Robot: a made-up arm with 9 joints.
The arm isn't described. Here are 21 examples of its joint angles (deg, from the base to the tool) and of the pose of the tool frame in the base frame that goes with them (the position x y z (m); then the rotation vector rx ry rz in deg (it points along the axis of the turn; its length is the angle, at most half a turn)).
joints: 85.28 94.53 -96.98 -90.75 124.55 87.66 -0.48 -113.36 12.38
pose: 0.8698 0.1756 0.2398 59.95 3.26 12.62
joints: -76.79 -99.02 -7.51 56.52 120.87 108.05 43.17 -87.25 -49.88
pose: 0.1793 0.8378 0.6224 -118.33 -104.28 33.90
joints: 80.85 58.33 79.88 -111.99 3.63 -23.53 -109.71 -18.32 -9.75
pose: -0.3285 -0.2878 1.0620 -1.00 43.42 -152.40
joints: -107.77 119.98 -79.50 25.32 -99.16 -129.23 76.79 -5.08 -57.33
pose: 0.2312 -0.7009 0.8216 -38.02 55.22 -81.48
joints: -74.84 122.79 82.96 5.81 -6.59 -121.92 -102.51 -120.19 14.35
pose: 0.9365 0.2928 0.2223 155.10 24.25 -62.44
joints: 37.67 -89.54 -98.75 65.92 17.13 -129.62 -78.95 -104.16 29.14
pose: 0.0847 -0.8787 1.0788 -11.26 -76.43 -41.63
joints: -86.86 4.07 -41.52 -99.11 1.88 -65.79 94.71 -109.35 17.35
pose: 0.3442 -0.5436 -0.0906 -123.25 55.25 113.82
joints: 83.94 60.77 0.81 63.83 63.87 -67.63 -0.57 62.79 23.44
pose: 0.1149 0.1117 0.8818 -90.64 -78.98 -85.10
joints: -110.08 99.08 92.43 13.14 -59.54 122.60 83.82 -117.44 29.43
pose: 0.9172 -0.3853 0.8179 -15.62 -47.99 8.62
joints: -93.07 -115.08 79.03 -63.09 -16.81 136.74 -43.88 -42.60 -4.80
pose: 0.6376 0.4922 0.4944 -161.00 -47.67 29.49
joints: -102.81 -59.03 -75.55 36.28 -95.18 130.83 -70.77 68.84 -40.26
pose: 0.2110 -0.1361 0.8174 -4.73 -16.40 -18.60
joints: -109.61 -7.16 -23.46 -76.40 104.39 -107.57 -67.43 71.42 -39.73
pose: 0.0029 -0.2414 0.8516 -7.97 -73.77 62.29
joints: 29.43 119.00 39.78 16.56 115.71 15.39 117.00 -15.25 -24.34
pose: -0.2700 0.2875 0.4665 -99.23 -133.33 42.28
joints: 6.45 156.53 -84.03 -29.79 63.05 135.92 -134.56 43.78 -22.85
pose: 0.0431 -0.1297 0.9487 6.49 -34.80 139.35
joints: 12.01 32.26 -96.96 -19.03 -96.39 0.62 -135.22 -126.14 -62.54
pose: 0.1148 -1.0513 0.6589 123.92 -111.95 9.31
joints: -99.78 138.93 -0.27 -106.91 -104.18 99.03 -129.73 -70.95 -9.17
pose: -0.3646 -0.4718 -0.0756 73.94 -53.36 -141.54
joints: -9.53 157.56 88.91 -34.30 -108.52 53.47 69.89 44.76 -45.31
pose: 0.0013 -0.5545 0.8788 35.50 -82.03 -37.56
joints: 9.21 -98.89 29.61 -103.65 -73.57 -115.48 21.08 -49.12 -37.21
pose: -0.1335 0.5860 0.4982 60.92 80.09 85.31
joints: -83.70 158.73 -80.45 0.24 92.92 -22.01 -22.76 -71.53 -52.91
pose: -0.4258 0.3057 0.1536 -53.85 -23.40 144.77
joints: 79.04 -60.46 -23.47 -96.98 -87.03 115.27 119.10 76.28 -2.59
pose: 0.2458 -0.1677 0.6375 -46.08 -2.13 -12.82
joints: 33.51 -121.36 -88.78 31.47 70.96 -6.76 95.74 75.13 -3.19
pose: -0.1891 -0.3768 0.5947 75.85 -82.76 -70.16
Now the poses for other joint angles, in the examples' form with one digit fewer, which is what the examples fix.
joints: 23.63 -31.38 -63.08 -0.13 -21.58 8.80 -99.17 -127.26 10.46
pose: -0.590 -0.514 0.236 -11.0 142.1 38.3
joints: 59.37 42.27 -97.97 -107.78 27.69 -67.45 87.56 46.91 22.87
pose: -0.071 0.062 0.415 -80.2 40.9 116.0
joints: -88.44 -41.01 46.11 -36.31 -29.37 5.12 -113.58 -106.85 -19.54
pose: -0.096 -0.250 1.606 -110.8 -22.0 -111.0
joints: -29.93 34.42 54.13 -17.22 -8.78 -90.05 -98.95 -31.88 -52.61
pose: 0.888 -0.235 0.335 99.0 -4.8 15.6
